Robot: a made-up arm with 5 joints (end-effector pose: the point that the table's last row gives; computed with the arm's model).
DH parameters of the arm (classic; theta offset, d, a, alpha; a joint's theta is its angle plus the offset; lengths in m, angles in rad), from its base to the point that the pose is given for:
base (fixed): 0 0 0.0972 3.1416
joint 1: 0 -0.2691 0.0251 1.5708
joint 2: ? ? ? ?
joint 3: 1.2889 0 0.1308 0
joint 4: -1.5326 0.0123 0 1.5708
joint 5: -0.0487 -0.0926 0 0
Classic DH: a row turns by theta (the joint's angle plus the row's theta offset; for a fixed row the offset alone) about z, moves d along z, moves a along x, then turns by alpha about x.
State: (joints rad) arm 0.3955 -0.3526 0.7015 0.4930 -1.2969
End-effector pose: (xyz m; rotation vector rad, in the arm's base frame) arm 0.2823 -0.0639 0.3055 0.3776 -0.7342 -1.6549
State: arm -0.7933 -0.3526 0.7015 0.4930 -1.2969
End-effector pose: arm 0.2255 0.1479 0.3055 0.6471 -0.3546 -0.5274
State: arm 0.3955 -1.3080 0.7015 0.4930 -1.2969
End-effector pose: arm 0.1884 -0.0248 0.4292 0.8518 -1.6561 -1.2710
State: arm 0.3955 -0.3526 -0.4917 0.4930 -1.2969
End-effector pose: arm 0.2673 -0.0577 0.5474 0.9625 -1.8713 -1.1240
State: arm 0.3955 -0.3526 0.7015 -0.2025 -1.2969
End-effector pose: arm 0.3099 -0.0755 0.3610 0.7268 -1.4130 -1.4073
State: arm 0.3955 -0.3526 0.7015 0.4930 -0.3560
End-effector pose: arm 0.2823 -0.0639 0.3055 0.0035 -0.7480 -0.7637
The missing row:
joint 2: -1.3271 0 0.1463 0
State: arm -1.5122 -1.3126 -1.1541 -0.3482 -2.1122
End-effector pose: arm 0.0676 -0.2948 0.4470 -1.8543 -0.5047 -0.4391
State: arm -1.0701 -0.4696 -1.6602 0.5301 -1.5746
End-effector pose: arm 0.0461 -0.0677 0.6124 -3.0359 0.6920 -0.0123
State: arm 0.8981 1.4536 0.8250 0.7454 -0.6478
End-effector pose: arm 0.1050 0.0099 0.1372 0.1601 1.5832 -1.2809
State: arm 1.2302 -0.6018 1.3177 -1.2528 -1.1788
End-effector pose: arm 0.1607 -0.1423 0.3715 -0.0033 -2.4758 -1.3261
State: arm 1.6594 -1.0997 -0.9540 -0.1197 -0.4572
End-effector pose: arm 0.1274 0.2011 0.5547 1.5052 2.3137 -0.7576
